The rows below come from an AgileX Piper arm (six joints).
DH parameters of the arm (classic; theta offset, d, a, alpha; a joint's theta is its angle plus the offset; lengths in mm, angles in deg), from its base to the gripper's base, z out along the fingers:
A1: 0 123 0 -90
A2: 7.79 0 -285 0
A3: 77.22 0 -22 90
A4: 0 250.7 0 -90
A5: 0 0 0 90
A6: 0 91 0 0
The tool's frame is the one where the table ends.
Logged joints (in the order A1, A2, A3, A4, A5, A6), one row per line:
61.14, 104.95, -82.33, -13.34, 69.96, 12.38
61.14, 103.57, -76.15, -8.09, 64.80, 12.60
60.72, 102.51, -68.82, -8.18, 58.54, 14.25
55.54, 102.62, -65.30, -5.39, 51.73, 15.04
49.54, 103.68, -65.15, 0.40, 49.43, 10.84
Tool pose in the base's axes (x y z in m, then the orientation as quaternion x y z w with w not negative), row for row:
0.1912, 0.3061, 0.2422, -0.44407, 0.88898, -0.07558, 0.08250
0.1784, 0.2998, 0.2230, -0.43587, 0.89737, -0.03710, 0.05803
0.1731, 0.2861, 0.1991, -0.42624, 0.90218, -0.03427, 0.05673
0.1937, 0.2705, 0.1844, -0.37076, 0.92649, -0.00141, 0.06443
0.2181, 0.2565, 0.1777, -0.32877, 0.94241, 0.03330, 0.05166
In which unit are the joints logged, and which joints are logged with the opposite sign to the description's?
The joints are logged in degrees. Opposite sign: none.
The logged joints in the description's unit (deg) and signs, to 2 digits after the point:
61.14, 104.95, -82.33, -13.34, 69.96, 12.38
61.14, 103.57, -76.15, -8.09, 64.80, 12.60
60.72, 102.51, -68.82, -8.18, 58.54, 14.25
55.54, 102.62, -65.30, -5.39, 51.73, 15.04
49.54, 103.68, -65.15, 0.40, 49.43, 10.84

